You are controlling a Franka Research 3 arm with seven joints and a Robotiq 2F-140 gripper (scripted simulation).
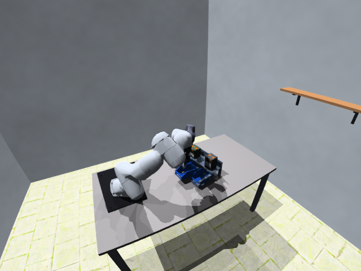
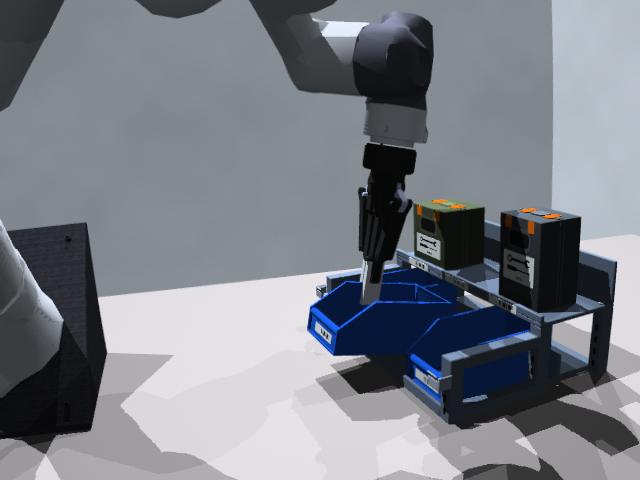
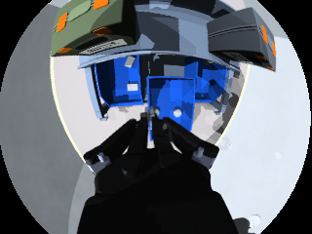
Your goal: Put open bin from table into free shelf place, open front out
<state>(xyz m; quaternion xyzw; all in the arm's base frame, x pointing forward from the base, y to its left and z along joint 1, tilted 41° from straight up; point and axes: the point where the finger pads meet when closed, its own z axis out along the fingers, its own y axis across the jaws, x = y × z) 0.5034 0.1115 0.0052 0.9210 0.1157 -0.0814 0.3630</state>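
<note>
Now: the shelf floor 13 cm ahead of my hand, 1 cm to the right of it and 11 cm below it. Also, from my hand: green case 16 cm ahead, 11 cm to the left, 4 cm above; black box 22 cm ahead, 11 cm to the right, 5 cm above.
</note>
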